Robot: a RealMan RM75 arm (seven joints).
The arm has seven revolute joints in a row. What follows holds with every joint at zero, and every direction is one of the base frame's.
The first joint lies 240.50 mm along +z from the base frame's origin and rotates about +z.
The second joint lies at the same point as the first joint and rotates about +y.
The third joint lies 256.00 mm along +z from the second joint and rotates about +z.
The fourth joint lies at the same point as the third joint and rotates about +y.
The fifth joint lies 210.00 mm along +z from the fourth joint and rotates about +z.
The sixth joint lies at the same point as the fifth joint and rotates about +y.
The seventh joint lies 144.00 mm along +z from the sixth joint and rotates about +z.
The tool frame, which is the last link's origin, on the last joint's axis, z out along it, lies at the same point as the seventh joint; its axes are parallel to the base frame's.
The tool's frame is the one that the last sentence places.
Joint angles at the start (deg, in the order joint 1, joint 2, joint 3, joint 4, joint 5, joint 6, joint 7):
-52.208 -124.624 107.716 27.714 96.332 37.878 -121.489
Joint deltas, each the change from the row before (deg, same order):
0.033 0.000 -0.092 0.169 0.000 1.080 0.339
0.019 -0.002 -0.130 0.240 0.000 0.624 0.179
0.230 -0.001 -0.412 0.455 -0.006 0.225 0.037
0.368 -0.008 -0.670 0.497 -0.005 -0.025 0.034
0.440 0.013 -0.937 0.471 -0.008 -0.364 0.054
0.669 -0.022 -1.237 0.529 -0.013 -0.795 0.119
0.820 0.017 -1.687 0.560 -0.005 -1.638 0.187
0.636 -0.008 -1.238 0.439 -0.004 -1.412 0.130
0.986 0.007 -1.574 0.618 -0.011 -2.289 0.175
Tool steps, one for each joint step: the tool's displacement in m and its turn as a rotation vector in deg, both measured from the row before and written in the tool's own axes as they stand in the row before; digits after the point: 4 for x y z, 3 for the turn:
-0.0006 0.0025 -0.0002 -0.960 -0.384 0.345
0.0006 0.0017 -0.0002 -0.590 -0.065 0.218
0.0014 0.0006 -0.0006 -0.257 0.451 -0.196
0.0016 -0.0004 -0.0010 -0.006 0.762 -0.488
0.0021 -0.0020 -0.0015 0.375 1.087 -0.742
0.0020 -0.0035 -0.0019 0.795 1.507 -1.088
0.0032 -0.0069 -0.0029 1.706 2.199 -1.467
0.0025 -0.0056 -0.0022 1.458 1.704 -1.117
0.0028 -0.0089 -0.0032 2.384 2.368 -1.561

